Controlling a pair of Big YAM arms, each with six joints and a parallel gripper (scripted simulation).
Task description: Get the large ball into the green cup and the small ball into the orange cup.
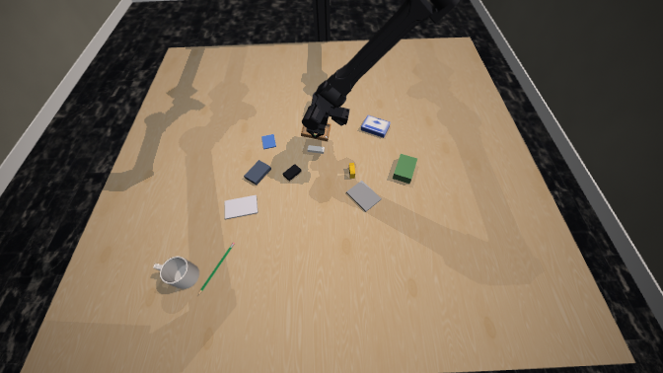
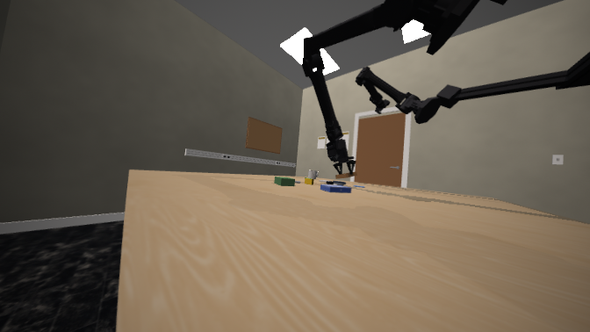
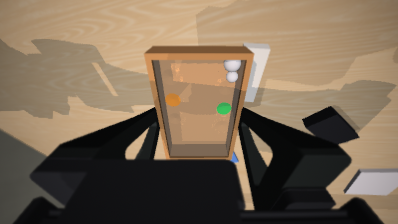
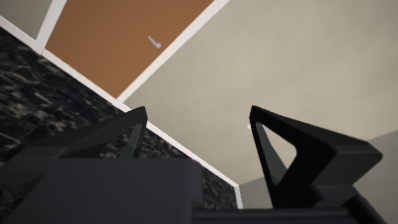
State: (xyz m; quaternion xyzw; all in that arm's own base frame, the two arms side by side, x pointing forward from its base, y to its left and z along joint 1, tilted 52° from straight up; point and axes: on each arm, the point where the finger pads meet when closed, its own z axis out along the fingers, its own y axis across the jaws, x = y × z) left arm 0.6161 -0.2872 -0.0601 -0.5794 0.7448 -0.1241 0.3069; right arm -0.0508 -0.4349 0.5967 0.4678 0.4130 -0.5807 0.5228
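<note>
Right now my left hand is 7 cm above the white block, 4 cm short of it and 1 cm to the left of it. Round my left hand: covered wooden puzzle 1 cm below; black block 14 cm ahead, 12 cm to the right, 7 cm below; yellow block 18 cm ahead, 11 cm to the left, 6 cm below.
</note>
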